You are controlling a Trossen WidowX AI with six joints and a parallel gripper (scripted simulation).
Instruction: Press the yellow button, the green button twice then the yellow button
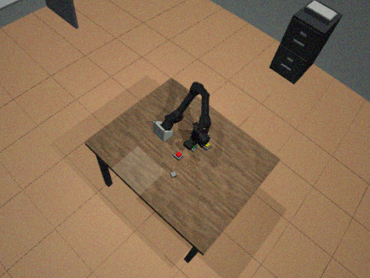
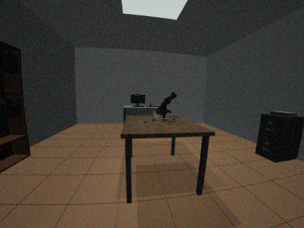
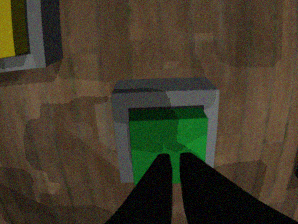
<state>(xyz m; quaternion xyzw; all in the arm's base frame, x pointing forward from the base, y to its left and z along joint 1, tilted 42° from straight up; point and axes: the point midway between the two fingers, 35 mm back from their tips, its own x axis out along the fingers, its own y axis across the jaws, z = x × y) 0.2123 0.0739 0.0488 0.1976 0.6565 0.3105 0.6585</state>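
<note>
My gripper tip is now 90 mm to the right of the yellow button, 50 mm short of it and 20 mm above it. From my gripper tip the other things lie so: purple button (140 mm to the left, 30 mm behind, 20 mm below); then green button (20 mm below); then red button (130 mm to the right, 20 mm below, 10 mm behind).
</note>
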